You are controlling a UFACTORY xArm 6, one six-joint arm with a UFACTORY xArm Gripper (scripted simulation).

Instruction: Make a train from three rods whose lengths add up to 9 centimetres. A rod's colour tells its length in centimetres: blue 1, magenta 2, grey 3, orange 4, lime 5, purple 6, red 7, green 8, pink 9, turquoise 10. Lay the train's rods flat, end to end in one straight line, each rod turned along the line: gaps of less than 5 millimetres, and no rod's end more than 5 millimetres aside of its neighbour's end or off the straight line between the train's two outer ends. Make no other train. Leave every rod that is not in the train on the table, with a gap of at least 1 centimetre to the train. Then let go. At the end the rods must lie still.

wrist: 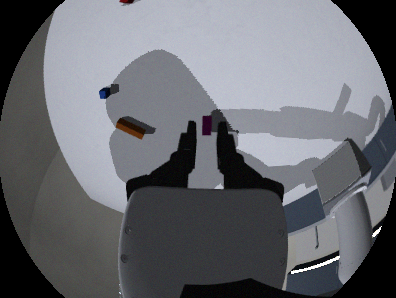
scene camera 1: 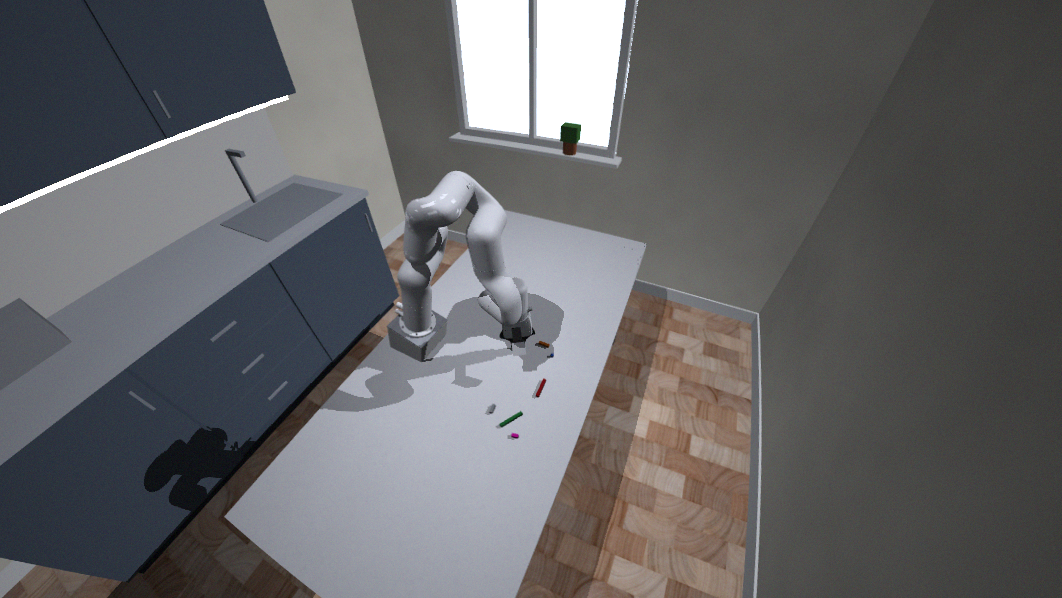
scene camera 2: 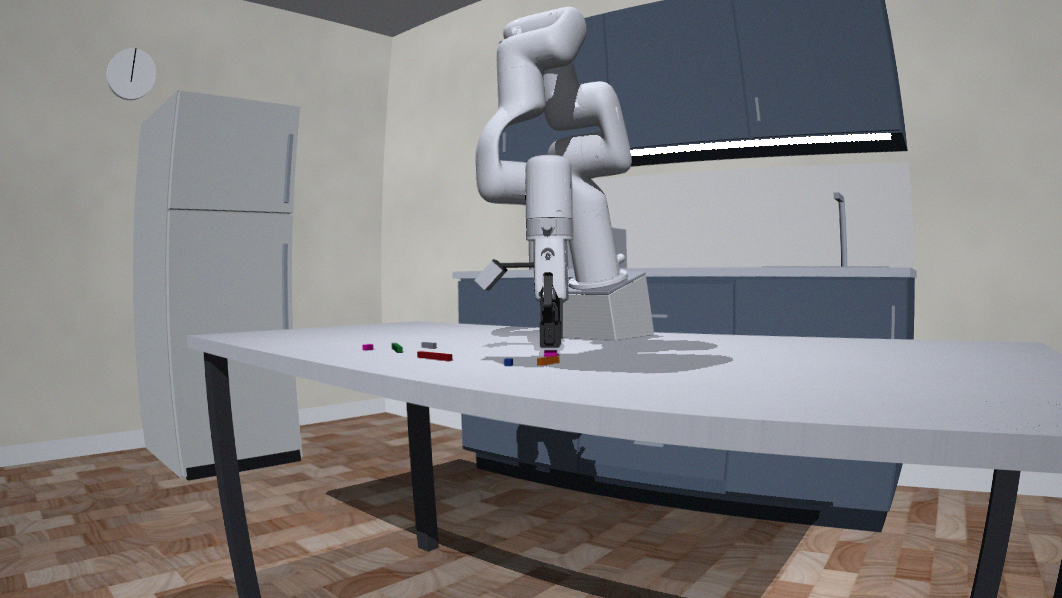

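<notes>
What I can see is my gripper (scene camera 1: 518,346), and the wrist view has my gripper in it as well, at (wrist: 206,131).
</notes>
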